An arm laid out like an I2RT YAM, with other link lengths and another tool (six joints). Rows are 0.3 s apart.
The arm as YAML. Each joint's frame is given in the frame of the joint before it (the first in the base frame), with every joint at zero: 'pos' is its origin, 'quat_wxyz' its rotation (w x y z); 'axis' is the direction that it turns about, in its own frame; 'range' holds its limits. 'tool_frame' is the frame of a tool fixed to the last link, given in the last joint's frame.
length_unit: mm
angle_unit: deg
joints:
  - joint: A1
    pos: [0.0, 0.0, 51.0]
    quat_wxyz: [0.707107, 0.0, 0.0, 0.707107]
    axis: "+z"
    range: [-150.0, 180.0]
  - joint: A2
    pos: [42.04, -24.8, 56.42]
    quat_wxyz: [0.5, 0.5, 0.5, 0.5]
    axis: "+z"
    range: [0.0, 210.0]
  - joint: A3
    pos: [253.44, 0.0, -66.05]
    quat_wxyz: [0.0, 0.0, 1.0, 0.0]
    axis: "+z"
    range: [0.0, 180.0]
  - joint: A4
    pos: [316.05, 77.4, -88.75]
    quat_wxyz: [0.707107, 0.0, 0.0, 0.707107]
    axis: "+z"
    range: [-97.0, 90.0]
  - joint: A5
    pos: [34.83, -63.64, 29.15]
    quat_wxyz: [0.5, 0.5, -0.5, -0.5]
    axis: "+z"
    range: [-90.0, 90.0]
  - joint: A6
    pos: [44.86, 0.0, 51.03]
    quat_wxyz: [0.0, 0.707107, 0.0, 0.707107]
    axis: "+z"
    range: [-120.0, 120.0]
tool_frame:
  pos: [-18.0, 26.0, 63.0]
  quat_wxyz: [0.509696, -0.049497, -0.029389, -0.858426]
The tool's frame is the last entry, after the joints.
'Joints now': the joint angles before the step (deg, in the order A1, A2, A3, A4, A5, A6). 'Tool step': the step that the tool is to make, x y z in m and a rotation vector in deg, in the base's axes. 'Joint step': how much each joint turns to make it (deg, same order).
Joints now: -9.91 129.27 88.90 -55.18 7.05 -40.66
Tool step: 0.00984 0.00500 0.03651 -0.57 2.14 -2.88
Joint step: 0.94 0.01 6.76 -9.27 0.45 3.93
